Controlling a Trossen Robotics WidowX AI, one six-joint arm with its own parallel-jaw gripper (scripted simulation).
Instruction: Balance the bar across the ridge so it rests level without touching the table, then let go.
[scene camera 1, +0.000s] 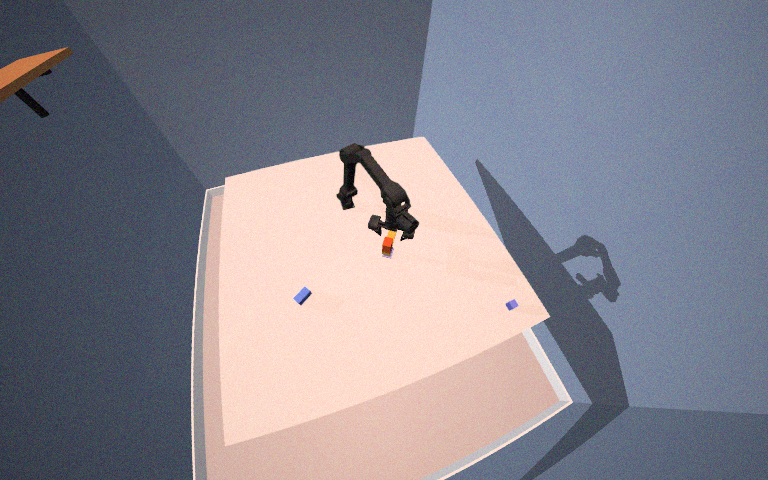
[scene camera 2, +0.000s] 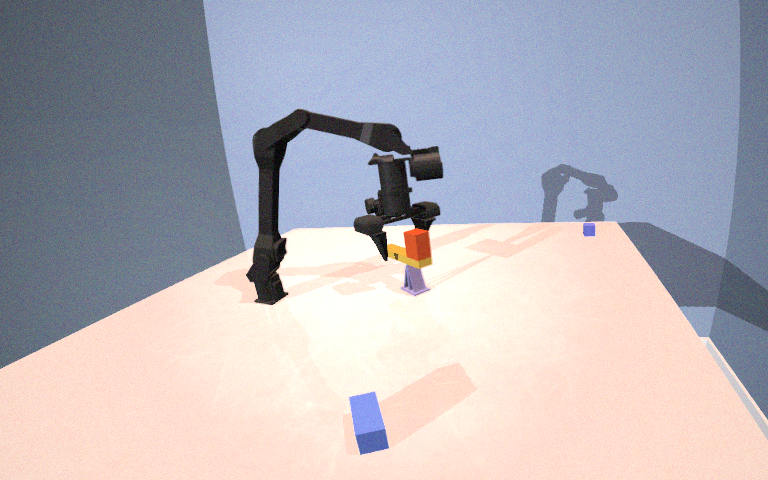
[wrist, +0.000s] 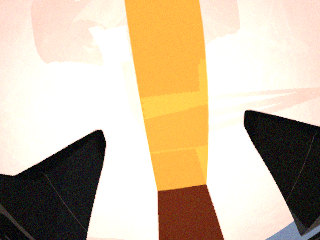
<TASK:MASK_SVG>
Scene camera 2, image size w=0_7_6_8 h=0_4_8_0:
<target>my gripper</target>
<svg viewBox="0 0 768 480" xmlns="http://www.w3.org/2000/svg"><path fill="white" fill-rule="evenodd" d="M408 183L402 185L380 185L381 189L377 192L378 199L372 197L364 200L365 208L369 215L357 217L353 223L354 231L365 234L373 240L384 261L388 261L387 234L385 231L382 231L385 224L411 218L415 229L429 231L433 221L436 220L436 216L440 215L440 208L436 202L422 201L411 206L409 192L413 192L413 190L408 187Z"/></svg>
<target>bar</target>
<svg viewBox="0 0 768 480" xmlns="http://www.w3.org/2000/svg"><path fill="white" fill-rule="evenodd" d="M387 245L389 258L418 269L433 265L430 235L427 230L416 228L404 232L406 248L394 244Z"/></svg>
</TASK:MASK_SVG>
